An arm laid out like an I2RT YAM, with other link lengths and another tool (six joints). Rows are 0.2 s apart.
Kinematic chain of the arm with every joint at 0, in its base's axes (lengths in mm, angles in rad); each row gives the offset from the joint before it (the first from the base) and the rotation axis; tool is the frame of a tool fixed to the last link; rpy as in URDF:
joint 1: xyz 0 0 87.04 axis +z
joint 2: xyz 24 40.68 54.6 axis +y
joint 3: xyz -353.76 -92.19 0 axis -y
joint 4: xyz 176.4 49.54 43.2 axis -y
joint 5: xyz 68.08 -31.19 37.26 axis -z
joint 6: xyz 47.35 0 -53.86 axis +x
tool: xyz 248 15 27 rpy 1.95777 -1.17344 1.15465
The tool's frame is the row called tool.
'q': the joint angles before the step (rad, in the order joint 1, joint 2, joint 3, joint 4, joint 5, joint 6). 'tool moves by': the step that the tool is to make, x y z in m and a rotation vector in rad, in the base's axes. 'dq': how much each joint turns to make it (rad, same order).
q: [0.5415, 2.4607, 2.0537, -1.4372, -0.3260, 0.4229]
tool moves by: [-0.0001, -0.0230, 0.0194, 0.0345, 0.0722, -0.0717]
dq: [-0.0941, -0.0001, 0.0434, -0.1057, -0.0549, -0.0434]
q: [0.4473, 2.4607, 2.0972, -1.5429, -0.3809, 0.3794]
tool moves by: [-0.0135, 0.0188, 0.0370, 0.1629, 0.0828, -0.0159]
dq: [-0.0569, 0.0001, 0.0511, -0.1116, -0.1560, -0.1152]
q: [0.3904, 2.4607, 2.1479, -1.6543, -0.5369, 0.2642]
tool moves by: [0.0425, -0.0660, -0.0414, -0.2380, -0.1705, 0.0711]
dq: [0.0054, 0.0000, -0.0003, 0.0827, 0.2902, 0.0405]
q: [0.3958, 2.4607, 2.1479, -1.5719, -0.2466, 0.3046]
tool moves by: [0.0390, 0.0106, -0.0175, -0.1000, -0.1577, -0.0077]
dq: [0.0851, 0.0000, -0.0005, 0.1249, 0.1296, 0.1309]
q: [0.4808, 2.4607, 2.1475, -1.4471, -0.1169, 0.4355]
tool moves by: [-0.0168, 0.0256, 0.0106, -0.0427, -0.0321, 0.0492]
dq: [0.1057, -0.0279, 0.0001, -0.0158, 0.0419, 0.0655]
